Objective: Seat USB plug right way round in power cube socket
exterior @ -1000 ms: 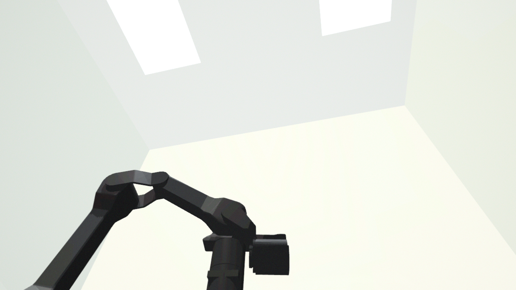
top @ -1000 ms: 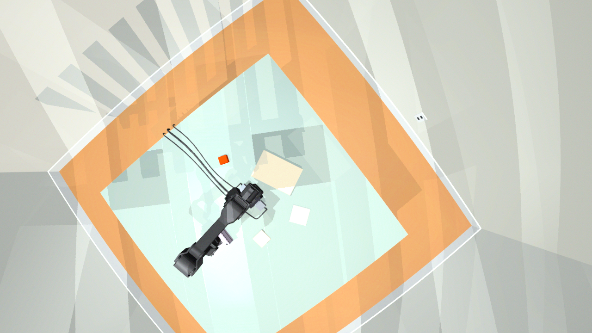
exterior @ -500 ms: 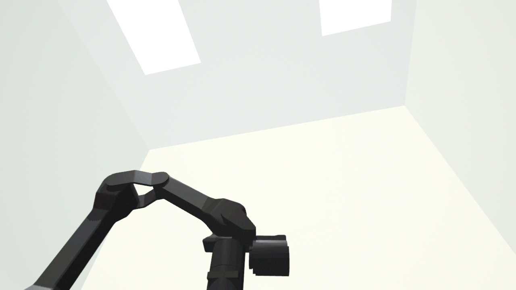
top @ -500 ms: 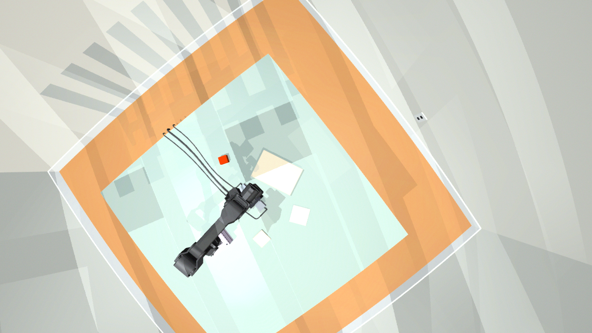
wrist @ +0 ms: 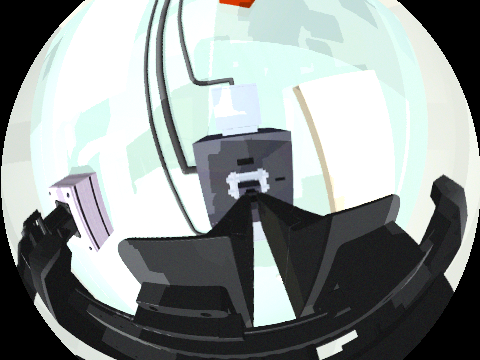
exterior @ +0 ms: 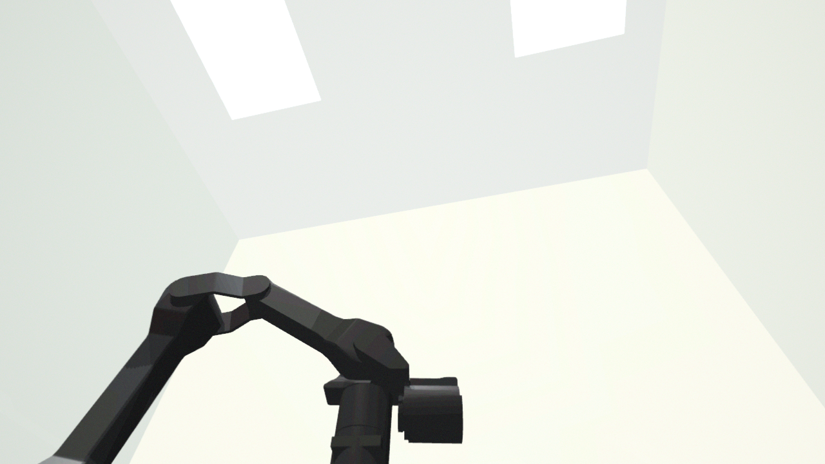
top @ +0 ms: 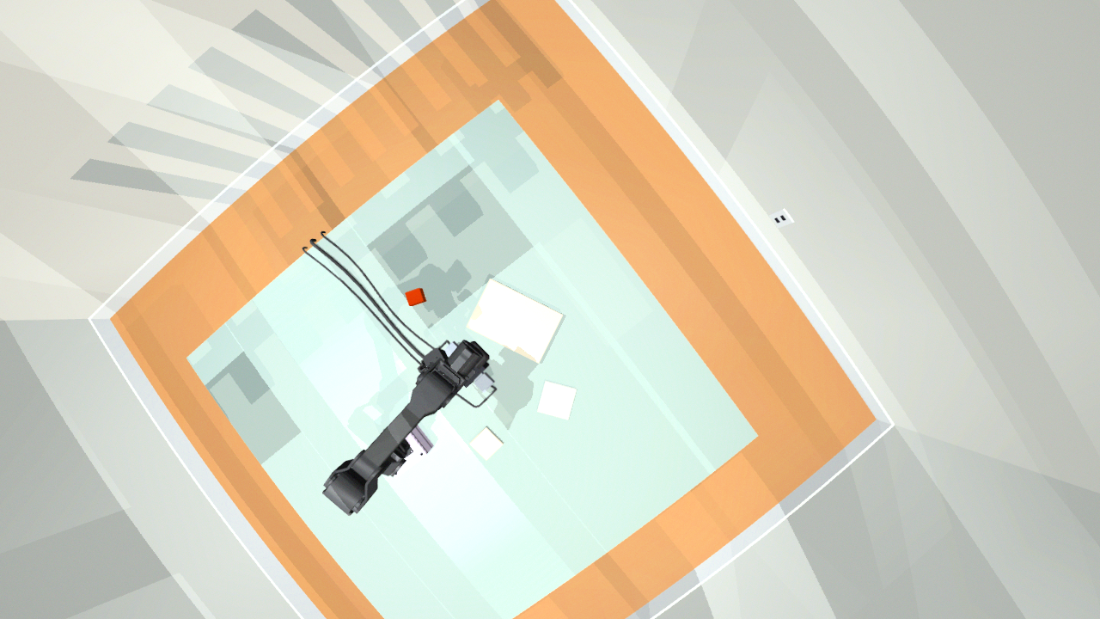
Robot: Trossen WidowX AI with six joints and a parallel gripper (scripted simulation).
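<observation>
Now: gripper tip 2 cm above the USB plug. The rest, counted from my gripper tip: cream slab 18 cm ahead, 3 cm to the left, 10 cm below; orange-red block 2 cm behind, 26 cm to the left, 9 cm below; pale socket 4 cm below.
</observation>
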